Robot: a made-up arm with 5 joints.
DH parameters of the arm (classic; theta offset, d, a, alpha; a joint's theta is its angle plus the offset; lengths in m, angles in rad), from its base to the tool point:
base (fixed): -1.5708 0.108 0 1.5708
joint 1: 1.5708 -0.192 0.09 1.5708
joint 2: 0 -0.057 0.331 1.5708
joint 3: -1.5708 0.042 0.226 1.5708
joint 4: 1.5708 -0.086 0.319 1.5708
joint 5: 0 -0.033 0.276 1.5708
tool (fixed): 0 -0.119 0 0
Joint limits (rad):
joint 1: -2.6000..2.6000
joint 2: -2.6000..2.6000
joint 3: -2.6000..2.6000
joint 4: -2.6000..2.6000
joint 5: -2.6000..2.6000
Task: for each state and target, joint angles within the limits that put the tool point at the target. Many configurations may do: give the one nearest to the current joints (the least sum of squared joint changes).
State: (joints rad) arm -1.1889 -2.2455 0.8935 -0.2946 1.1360
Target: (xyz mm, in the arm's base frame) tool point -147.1 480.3 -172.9
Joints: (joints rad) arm -0.5700 -2.6000 0.5337 0.0480 0.2729
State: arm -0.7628 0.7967 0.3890 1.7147 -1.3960
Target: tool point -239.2 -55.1 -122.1
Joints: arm -1.0332 1.0296 0.7815 2.2368 -0.6832
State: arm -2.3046 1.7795 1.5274 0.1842 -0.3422
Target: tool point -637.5 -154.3 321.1
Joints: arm -2.0595 2.4471 1.1466 -0.1959 0.2033
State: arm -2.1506 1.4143 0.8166 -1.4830 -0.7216
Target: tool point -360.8 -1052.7 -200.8
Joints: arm -2.2931 0.8267 0.8199 -1.2038 -0.6959
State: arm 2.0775 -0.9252 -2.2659 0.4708 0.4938
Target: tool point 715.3 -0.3 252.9
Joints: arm 1.9545 -1.1312 -1.9764 0.5395 0.9497
